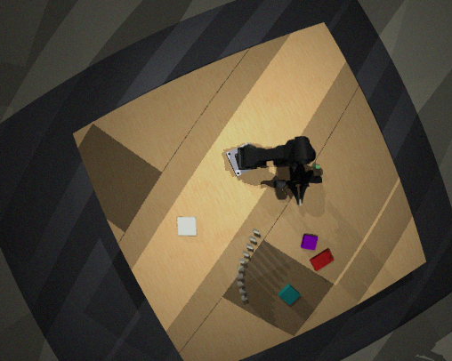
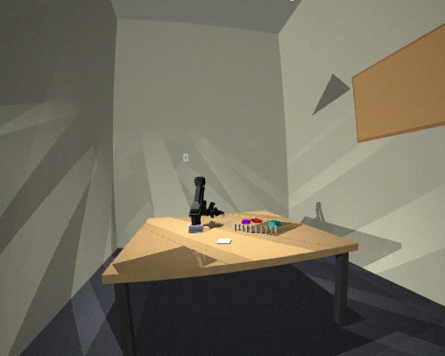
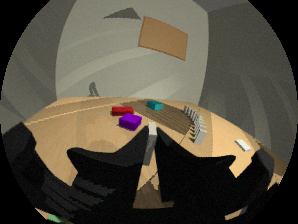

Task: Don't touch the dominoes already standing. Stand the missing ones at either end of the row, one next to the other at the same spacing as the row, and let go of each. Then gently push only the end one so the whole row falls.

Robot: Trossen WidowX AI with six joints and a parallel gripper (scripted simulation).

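The purple block is 190 mm ahead of my gripper tip, 20 mm to the left of it and 90 mm below it. The rest, counted from my gripper tip: cyan block: 390 mm ahead, 130 mm to the right, 90 mm below; red block: 290 mm ahead, 50 mm to the left, 100 mm below; small green cube: 110 mm behind, 140 mm to the left, 100 mm below.
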